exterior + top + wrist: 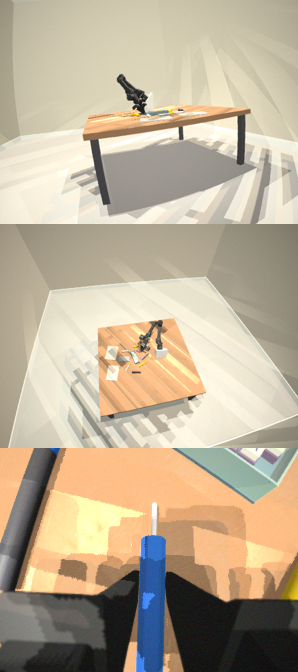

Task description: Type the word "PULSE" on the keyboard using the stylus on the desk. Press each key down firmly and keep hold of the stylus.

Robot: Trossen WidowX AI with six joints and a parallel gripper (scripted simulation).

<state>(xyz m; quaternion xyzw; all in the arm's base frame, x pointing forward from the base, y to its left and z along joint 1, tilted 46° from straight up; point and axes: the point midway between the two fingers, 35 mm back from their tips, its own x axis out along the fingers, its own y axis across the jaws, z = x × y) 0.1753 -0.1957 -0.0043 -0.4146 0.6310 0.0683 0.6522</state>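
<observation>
The grey block is 28 cm ahead of my gripper tip and 6 cm to the left of it. Also, from my gripper tip: blue stylus 1 cm to the left, 1 cm ahead.
</observation>
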